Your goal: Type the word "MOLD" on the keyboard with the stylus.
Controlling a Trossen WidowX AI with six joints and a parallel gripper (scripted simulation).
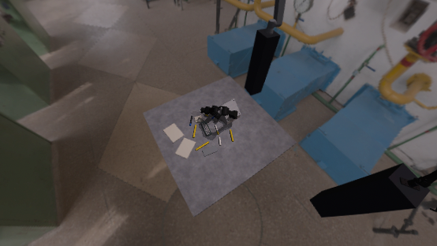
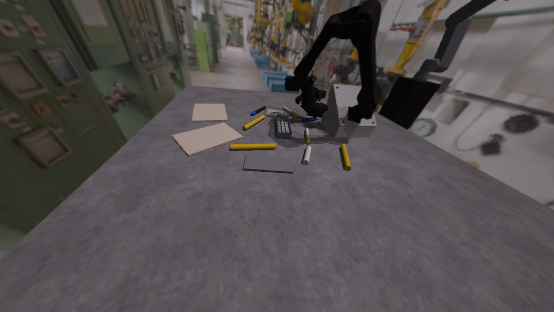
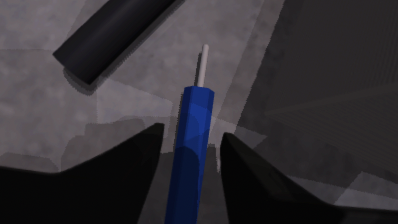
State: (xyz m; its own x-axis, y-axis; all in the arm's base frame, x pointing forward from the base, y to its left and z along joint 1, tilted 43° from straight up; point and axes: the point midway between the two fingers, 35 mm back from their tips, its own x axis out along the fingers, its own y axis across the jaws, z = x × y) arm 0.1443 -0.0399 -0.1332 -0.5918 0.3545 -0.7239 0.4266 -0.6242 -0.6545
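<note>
My gripper tip is 1 cm past the blue stylus, 1 cm to the left of it and 1 cm above it. Also, from my gripper tip: black pen 5 cm behind, 7 cm to the right, 1 cm below; grey stylus tip 4 cm behind, 2 cm to the right, 1 cm below.
</note>
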